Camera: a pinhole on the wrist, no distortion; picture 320 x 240 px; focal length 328.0 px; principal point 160.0 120.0 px. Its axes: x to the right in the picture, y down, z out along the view. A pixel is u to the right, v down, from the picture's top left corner.
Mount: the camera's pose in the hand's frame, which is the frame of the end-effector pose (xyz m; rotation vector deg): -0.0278 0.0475 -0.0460 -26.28 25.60 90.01
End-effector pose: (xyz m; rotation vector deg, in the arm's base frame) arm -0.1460 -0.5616 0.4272 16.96 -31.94 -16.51
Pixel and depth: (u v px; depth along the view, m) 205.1 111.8 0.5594
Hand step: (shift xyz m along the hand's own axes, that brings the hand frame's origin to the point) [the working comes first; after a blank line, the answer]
In the camera's frame: 0.0769 -0.0140 0.5594

-0.0286 0.4162 0.3819
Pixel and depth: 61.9 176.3 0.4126
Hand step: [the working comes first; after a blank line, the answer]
In the camera's frame: -0.1234 0.0708 0.4126

-0.1017 0.1646 0.3679
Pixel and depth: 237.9 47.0 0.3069
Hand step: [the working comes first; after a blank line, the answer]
In the camera's frame: 0.0729 -0.0683 0.3069

0.0310 0.2784 0.1717
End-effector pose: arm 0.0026 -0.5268 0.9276 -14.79 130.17 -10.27
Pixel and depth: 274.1 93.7 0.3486
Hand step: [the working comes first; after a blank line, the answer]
In the camera's frame: 0.1213 -0.0280 0.3486

-0.0122 0.3397 0.1807
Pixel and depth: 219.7 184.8 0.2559
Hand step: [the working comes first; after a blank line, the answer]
In the camera's frame: 0.0466 0.0506 0.2559

-0.0855 0.2230 0.1439
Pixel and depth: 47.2 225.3 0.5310
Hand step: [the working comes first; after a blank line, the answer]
In the camera's frame: -0.1826 0.1705 0.5310

-0.2011 0.1745 0.5001
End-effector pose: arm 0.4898 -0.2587 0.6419 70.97 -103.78 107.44
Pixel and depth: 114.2 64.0 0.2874
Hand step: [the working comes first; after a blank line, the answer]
In the camera's frame: -0.0401 -0.0491 0.2874

0.0171 0.1721 0.2168
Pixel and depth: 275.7 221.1 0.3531
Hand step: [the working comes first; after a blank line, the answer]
In the camera's frame: 0.1246 0.1088 0.3531

-0.1491 0.3384 0.1835
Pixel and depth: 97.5 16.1 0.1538
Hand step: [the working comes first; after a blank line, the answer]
In the camera's frame: -0.0293 -0.0487 0.1538

0.0190 0.1087 0.0988
